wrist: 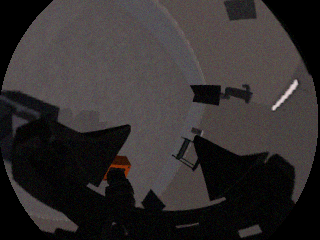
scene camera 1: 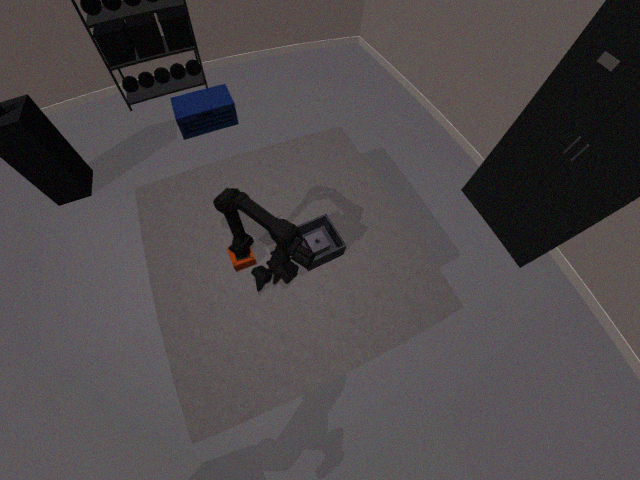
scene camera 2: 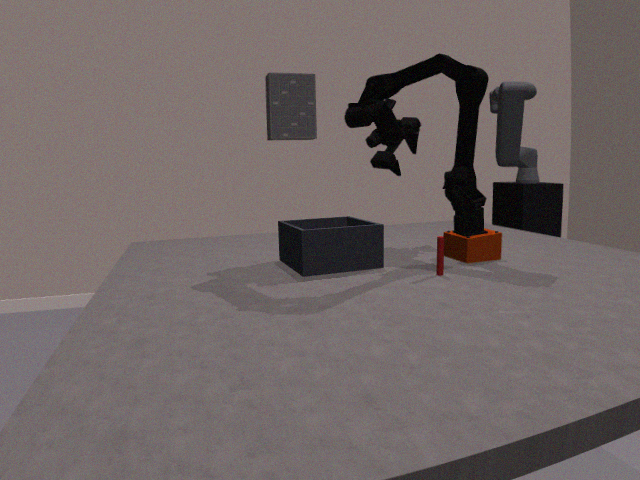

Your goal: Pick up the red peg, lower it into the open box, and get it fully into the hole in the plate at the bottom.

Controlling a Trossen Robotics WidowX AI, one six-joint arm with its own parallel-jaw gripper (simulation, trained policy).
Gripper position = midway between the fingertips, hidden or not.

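A dark box (scene camera 2: 319, 246) is visible; scene camera 1 shows the box (scene camera 1: 338, 246) too. Also visible: the gripper (scene camera 2: 407, 164), with further views of the gripper (wrist: 163, 133) and of the gripper (scene camera 1: 266, 287).
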